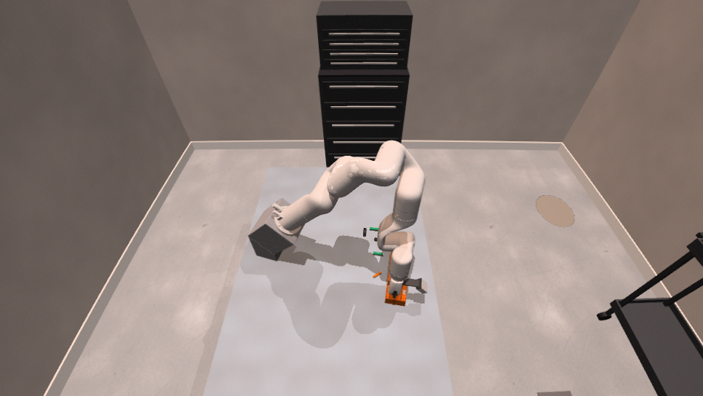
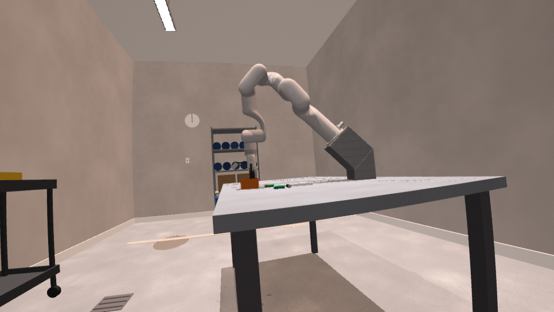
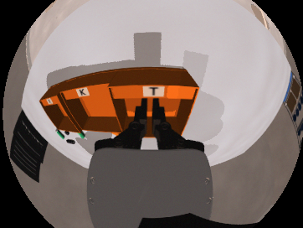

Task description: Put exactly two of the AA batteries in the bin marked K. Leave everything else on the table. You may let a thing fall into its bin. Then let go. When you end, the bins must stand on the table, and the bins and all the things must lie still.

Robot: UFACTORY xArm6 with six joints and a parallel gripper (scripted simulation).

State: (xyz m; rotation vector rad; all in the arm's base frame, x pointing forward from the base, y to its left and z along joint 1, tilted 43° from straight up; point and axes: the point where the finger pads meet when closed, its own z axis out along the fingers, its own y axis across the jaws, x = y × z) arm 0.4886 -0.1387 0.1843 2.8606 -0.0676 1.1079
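The orange bin row is 1 cm ahead of my hand, 8 cm to the left of it and 1 cm below it. The rest, counted from my hand: dark AA battery 16 cm behind, 31 cm to the left, 3 cm below; small orange piece 8 cm behind, 8 cm to the left, 3 cm below.
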